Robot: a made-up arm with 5 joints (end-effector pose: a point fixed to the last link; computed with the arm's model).
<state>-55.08 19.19 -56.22 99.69 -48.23</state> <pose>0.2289 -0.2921 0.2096 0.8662 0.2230 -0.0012 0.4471</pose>
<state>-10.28 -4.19 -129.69 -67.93 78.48</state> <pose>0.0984 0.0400 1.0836 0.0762 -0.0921 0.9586 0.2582</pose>
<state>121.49 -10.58 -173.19 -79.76 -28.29</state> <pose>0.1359 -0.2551 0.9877 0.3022 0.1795 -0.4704 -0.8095</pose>
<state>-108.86 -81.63 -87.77 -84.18 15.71</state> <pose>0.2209 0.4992 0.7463 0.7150 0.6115 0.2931 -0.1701</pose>
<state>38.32 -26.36 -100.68 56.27 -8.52</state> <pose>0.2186 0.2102 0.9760 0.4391 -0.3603 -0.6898 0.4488</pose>
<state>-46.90 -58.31 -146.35 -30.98 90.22</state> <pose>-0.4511 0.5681 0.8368 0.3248 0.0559 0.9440 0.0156</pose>
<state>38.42 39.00 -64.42 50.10 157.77</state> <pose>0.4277 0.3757 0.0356 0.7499 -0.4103 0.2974 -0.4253</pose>
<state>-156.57 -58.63 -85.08 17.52 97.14</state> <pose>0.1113 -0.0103 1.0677 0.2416 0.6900 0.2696 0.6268</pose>
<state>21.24 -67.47 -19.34 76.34 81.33</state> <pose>0.1680 0.1227 0.4064 0.9602 -0.2792 -0.0030 0.0034</pose>
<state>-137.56 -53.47 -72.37 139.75 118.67</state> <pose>-0.0225 -0.0885 0.6715 0.0888 -0.1960 -0.3796 0.8998</pose>
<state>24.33 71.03 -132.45 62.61 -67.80</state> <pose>0.7631 0.3526 0.0939 0.2030 -0.1429 -0.2756 0.9287</pose>
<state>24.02 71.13 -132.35 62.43 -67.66</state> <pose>0.7646 0.3484 0.0919 0.2067 -0.1438 -0.2749 0.9279</pose>
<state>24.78 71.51 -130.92 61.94 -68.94</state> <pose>0.7541 0.3553 0.0752 0.1924 -0.1299 -0.2711 0.9341</pose>
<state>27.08 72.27 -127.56 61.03 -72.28</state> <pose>0.7245 0.3765 0.0385 0.1519 -0.0940 -0.2624 0.9483</pose>
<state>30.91 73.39 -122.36 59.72 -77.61</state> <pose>0.6722 0.4069 -0.0153 0.0855 -0.0359 -0.2479 0.9643</pose>
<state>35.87 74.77 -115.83 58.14 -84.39</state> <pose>0.5987 0.4353 -0.0778 0.0007 0.0396 -0.2275 0.9730</pose>
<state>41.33 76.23 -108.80 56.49 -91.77</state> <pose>0.5130 0.4517 -0.1381 0.0895 -0.1227 0.2024 -0.9675</pose>
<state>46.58 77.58 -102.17 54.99 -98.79</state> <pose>0.4291 0.4524 -0.1872 0.1712 -0.2019 0.1756 -0.9482</pose>
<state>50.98 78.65 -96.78 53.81 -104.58</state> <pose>0.3605 0.4428 -0.2210 0.2345 -0.2663 0.1517 -0.9225</pose>
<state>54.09 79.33 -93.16 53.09 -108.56</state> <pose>0.3145 0.4317 -0.2402 0.2758 -0.3098 0.1341 -0.9000</pose>
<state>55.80 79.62 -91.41 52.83 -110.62</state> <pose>0.2914 0.4259 -0.2482 0.2971 -0.3317 0.1248 -0.8867</pose>
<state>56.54 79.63 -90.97 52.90 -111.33</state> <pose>0.2834 0.4259 -0.2496 0.3057 -0.3387 0.1216 -0.8815</pose>
